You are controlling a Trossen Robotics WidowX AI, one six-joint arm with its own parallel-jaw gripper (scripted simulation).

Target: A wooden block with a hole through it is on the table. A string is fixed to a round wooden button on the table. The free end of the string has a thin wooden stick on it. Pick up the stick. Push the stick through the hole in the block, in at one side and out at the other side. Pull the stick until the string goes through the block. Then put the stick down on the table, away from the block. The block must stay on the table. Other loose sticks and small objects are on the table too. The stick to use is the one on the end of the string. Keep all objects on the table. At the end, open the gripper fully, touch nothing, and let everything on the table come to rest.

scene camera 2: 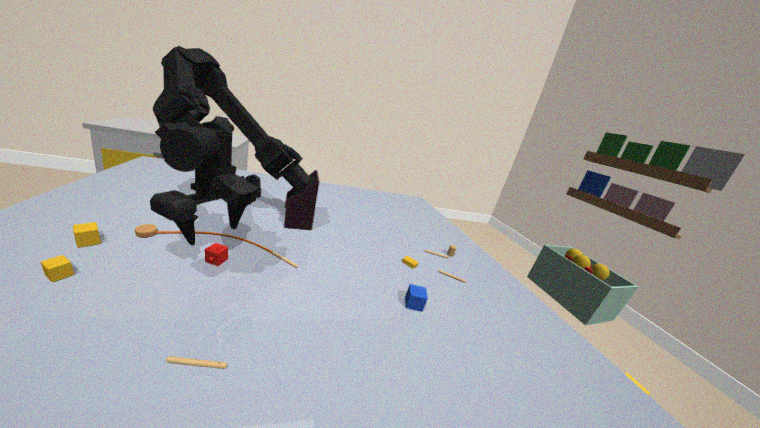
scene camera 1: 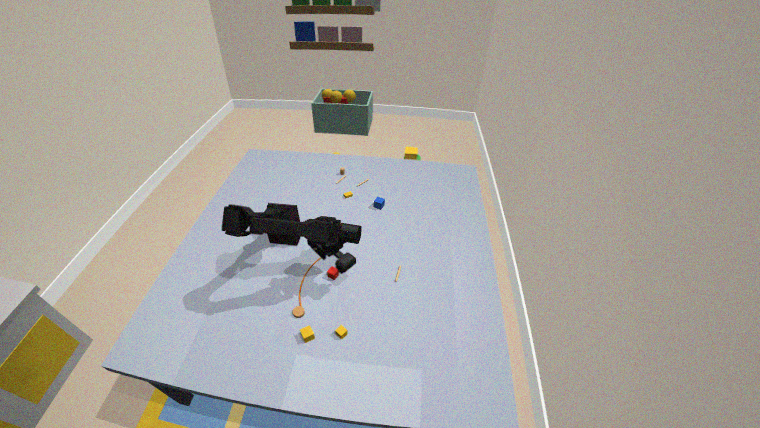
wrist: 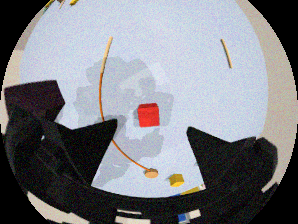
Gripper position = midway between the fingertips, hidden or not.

Observation:
My gripper [scene camera 2: 214, 236] is open, with nothing in its grasp.
My gripper also shows in the wrist view [wrist: 153, 127].

